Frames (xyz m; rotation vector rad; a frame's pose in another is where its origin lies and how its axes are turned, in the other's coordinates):
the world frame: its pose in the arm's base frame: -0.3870 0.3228 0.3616 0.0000 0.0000 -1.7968
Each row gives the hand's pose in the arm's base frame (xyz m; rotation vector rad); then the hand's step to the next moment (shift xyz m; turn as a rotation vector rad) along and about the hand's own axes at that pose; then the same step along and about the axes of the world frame.
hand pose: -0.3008 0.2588 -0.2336 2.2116 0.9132 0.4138
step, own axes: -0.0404 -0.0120 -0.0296 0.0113 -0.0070 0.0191
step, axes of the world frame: 0.0193 -0.0464 0.0113 -0.0055 0.0135 -0.0181
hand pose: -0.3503 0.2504 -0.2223 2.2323 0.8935 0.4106
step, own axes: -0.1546 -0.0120 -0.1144 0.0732 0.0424 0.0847
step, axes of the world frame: 0.0845 -0.1593 0.0678 -0.0143 0.1155 -0.0282
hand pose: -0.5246 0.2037 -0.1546 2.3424 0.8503 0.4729
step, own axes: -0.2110 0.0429 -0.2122 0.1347 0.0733 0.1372
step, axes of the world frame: 0.1327 -0.2176 0.1625 -0.0340 0.1988 -0.0407
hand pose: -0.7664 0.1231 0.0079 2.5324 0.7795 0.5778
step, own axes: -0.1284 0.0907 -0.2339 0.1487 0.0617 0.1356
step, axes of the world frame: 0.1189 -0.1527 0.2049 -0.0522 0.1996 -0.0416
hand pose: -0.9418 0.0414 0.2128 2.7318 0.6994 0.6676
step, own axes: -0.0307 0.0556 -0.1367 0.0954 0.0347 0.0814
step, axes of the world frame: 0.0611 -0.0563 0.1258 -0.0372 0.1225 -0.0235
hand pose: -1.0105 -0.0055 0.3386 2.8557 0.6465 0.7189
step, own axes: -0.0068 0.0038 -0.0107 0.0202 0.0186 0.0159
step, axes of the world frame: 0.0081 -0.0075 0.0074 0.0012 0.0317 -0.0013
